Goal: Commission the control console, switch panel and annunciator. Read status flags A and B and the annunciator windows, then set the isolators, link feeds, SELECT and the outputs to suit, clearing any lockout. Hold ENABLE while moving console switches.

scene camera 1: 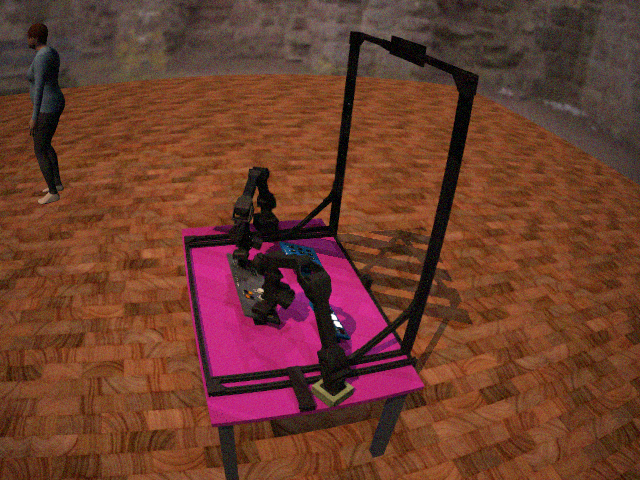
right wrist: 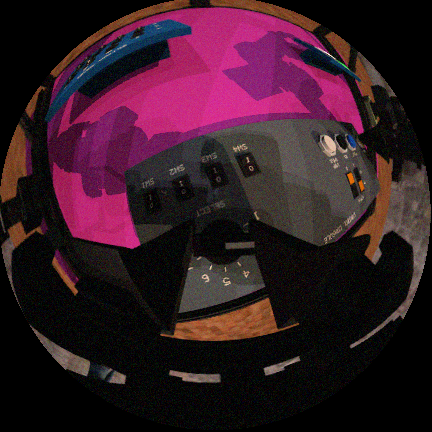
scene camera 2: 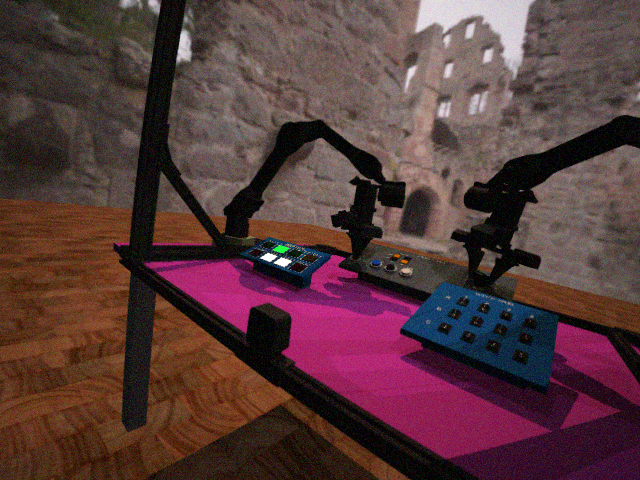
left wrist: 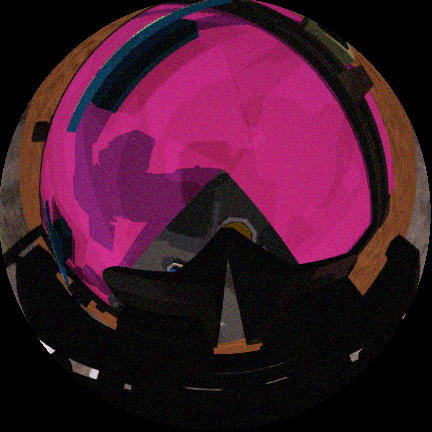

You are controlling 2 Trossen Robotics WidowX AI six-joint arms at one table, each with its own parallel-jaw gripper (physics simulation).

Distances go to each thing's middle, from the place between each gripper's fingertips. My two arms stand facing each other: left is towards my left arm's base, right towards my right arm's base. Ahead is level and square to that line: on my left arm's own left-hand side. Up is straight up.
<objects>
I see the black SELECT knob [right wrist: 222, 241] 310 mm to the right of my left hand, 60 mm ahead of it and 30 mm above it.
I see the black SELECT knob 10 mm ahead of my right hand and 10 mm above it.
</objects>
